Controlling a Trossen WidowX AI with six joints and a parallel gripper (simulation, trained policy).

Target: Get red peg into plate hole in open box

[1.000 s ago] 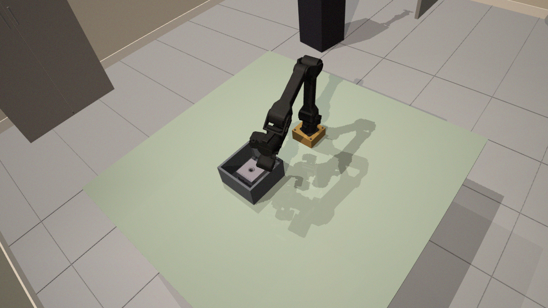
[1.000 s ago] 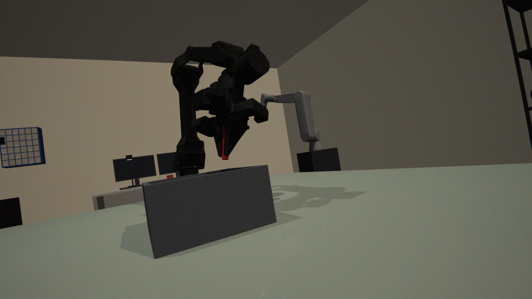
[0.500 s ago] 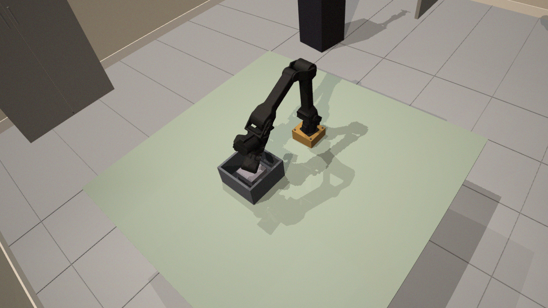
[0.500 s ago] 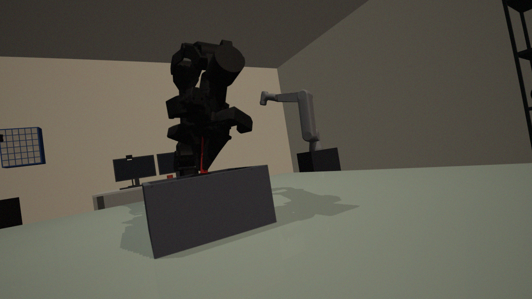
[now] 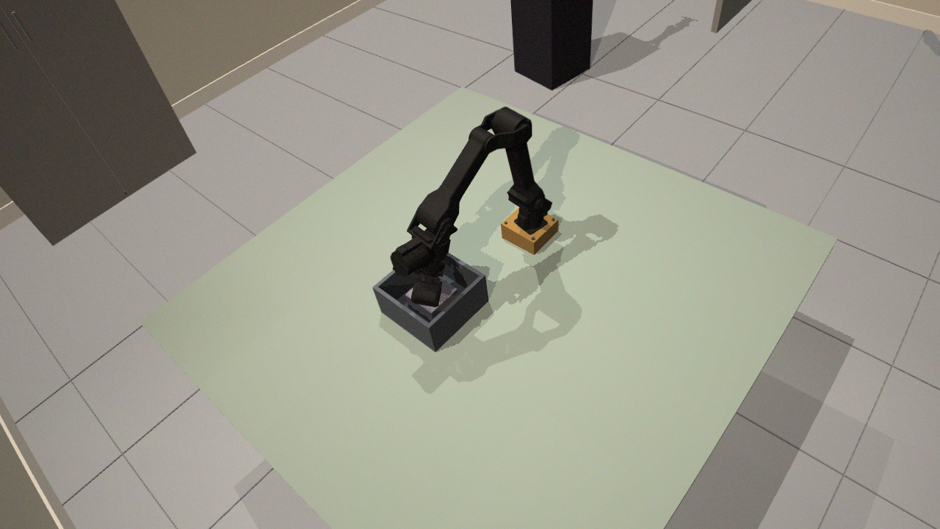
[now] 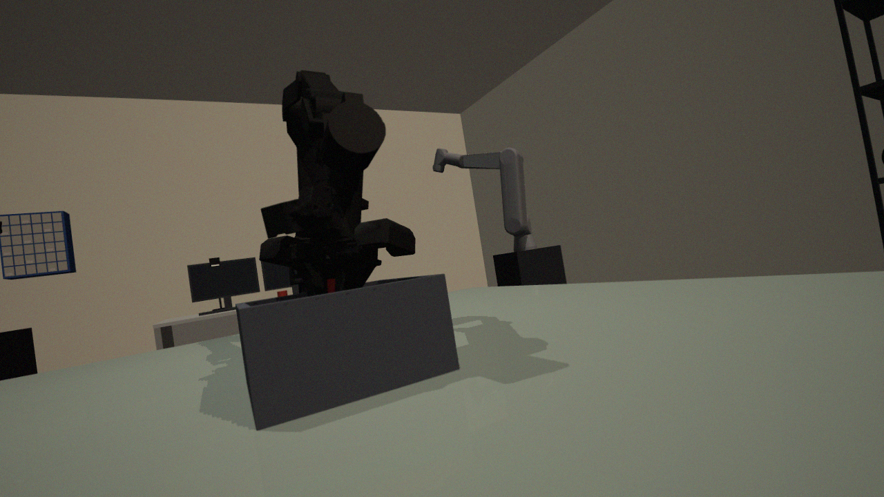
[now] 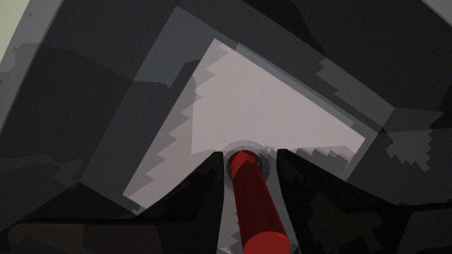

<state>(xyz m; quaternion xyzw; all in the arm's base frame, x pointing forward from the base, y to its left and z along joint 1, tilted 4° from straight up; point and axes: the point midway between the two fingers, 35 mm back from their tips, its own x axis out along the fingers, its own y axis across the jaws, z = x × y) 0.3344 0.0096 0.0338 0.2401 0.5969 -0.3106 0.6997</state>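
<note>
Now: the red peg 1 cm to the left of my gripper tip and 1 cm above it. Also, from my gripper tip: light grey plate (1 cm to the left, 2 cm below); then dark grey box (1 cm to the left, 4 cm below).
</note>
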